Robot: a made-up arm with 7 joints. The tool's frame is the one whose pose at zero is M. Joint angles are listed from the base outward.
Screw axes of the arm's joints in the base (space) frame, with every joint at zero. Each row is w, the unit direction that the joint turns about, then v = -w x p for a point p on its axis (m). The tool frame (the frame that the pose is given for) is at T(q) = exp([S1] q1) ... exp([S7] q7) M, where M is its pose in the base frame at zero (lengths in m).
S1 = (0, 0, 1, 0, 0, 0)
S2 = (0, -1, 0, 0.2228, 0, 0.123)
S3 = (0, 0, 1, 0.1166, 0.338, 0)
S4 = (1, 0, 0, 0, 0.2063, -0.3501)
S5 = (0, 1, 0, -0.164, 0, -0.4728)
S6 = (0, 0, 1, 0.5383, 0.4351, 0)
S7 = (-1, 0, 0, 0, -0.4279, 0.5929)
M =
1 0 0 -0.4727
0 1 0 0.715
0 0 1 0.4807
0 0 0 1
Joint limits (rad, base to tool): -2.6..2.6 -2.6..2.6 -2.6..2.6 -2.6..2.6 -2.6..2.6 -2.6..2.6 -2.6..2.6
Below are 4 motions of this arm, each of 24 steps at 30 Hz.
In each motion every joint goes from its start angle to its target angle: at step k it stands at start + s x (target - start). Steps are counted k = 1, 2, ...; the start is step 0. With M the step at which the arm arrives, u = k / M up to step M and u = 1 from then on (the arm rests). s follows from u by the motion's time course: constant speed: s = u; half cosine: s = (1 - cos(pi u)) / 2; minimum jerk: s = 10 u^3 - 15 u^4 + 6 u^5.
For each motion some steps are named. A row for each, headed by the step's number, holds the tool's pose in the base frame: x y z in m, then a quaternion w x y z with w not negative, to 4 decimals.
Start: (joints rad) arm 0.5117 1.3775 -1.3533 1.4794 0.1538 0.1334 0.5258
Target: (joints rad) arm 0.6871 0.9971 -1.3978 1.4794 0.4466 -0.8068 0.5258
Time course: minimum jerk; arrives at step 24
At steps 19, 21, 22, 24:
19: -0.3814 -0.2421 0.3499 0.6362 0.7708 0.0249 -0.0216
21: -0.3659 -0.2449 0.3592 0.6426 0.7638 0.0560 -0.0240
22: -0.3624 -0.2454 0.3612 0.6440 0.7620 0.0630 -0.0246
24: -0.3607 -0.2456 0.3621 0.6446 0.7612 0.0662 -0.0248

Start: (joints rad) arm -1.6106 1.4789 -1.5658 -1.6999 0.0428 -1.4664 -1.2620
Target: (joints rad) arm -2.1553 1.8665 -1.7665 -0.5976 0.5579 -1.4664 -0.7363
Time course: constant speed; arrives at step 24
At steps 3, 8, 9, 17, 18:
3: 0.0988 -0.1484 0.5757 0.6065 0.3666 0.3520 0.6114
8: 0.0268 -0.0350 0.6132 0.7195 0.2117 0.3686 0.5492
9: 0.0161 -0.0107 0.6152 0.7359 0.1790 0.3740 0.5352
17: -0.0277 0.1738 0.5750 0.7878 -0.0845 0.4449 0.4175
18: -0.0287 0.1935 0.5644 0.7844 -0.1159 0.4571 0.4031

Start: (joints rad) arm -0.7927 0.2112 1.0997 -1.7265 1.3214 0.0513 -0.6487
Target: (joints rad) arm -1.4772 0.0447 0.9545 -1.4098 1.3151 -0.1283 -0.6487
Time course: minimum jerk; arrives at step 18
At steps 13, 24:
13: 0.3967 0.5228 -0.1202 0.5801 -0.2916 0.3048 -0.6968
24: 0.4514 0.4934 -0.1104 0.5476 -0.2593 0.3297 -0.7240

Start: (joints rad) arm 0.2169 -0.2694 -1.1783 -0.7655 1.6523 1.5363 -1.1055
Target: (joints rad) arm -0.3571 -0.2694 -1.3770 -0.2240 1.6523 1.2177 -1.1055
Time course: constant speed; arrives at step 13
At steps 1, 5, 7, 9, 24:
1: 0.0080 -0.0096 0.0266 0.2455 0.7979 0.3442 -0.4297
5: 0.0284 -0.0259 0.0360 0.1966 0.8480 0.2436 -0.4277
7: 0.0357 -0.0380 0.0428 0.1738 0.8679 0.1908 -0.4243
9: 0.0402 -0.0523 0.0510 0.1523 0.8844 0.1365 -0.4196
24: 0.0392 -0.0849 0.0717 0.1135 0.9062 0.0247 -0.4065

